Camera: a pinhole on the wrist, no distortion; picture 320 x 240 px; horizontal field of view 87.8 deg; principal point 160.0 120.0 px. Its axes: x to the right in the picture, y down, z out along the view. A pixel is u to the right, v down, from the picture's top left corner.
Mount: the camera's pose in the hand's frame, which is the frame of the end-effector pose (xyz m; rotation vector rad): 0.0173 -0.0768 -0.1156 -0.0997 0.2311 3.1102
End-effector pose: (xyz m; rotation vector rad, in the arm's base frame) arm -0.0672 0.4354 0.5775 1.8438 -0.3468 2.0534
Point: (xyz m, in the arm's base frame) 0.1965 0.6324 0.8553
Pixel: outside the picture
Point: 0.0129 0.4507 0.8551
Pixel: outside the picture
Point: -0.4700 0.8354 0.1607
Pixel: behind the camera
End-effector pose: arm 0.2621 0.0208 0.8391 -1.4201 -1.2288 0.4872
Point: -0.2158 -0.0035 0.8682
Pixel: 218.2 195.8
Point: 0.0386 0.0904 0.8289
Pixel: 170.2 140.1
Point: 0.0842 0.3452 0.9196
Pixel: 48.7 145.9
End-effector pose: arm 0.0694 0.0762 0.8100 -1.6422 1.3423 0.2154
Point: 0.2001 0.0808 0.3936
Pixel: 24.2 57.4
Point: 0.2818 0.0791 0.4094
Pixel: 18.0 91.5
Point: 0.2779 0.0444 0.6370
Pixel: 19.7 144.2
